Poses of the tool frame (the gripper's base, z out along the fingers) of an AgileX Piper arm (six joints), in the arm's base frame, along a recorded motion.
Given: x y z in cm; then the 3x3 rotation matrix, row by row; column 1 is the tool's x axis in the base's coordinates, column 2 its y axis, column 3 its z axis. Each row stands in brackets.
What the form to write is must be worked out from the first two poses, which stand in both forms.
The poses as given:
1: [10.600, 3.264, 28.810], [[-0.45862, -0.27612, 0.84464], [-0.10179, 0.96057, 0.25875], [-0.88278, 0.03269, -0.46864]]
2: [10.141, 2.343, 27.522], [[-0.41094, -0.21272, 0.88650], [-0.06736, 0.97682, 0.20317], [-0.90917, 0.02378, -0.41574]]
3: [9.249, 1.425, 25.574], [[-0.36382, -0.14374, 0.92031], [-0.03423, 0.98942, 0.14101], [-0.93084, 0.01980, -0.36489]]
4: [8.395, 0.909, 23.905], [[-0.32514, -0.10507, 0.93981], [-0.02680, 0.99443, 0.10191], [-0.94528, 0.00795, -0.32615]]
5: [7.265, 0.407, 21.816], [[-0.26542, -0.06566, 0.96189], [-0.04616, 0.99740, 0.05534], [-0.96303, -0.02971, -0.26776]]
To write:
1: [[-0.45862, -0.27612, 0.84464, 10.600], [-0.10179, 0.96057, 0.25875, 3.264], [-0.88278, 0.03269, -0.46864, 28.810], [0, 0, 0, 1]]
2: [[-0.41094, -0.21272, 0.88650, 10.141], [-0.06736, 0.97682, 0.20317, 2.343], [-0.90917, 0.02378, -0.41574, 27.522], [0, 0, 0, 1]]
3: [[-0.36382, -0.14374, 0.92031, 9.249], [-0.03423, 0.98942, 0.14101, 1.425], [-0.93084, 0.01980, -0.36489, 25.574], [0, 0, 0, 1]]
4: [[-0.32514, -0.10507, 0.93981, 8.395], [-0.02680, 0.99443, 0.10191, 0.909], [-0.94528, 0.00795, -0.32615, 23.905], [0, 0, 0, 1]]
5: [[-0.26542, -0.06566, 0.96189, 7.265], [-0.04616, 0.99740, 0.05534, 0.407], [-0.96303, -0.02971, -0.26776, 21.816], [0, 0, 0, 1]]
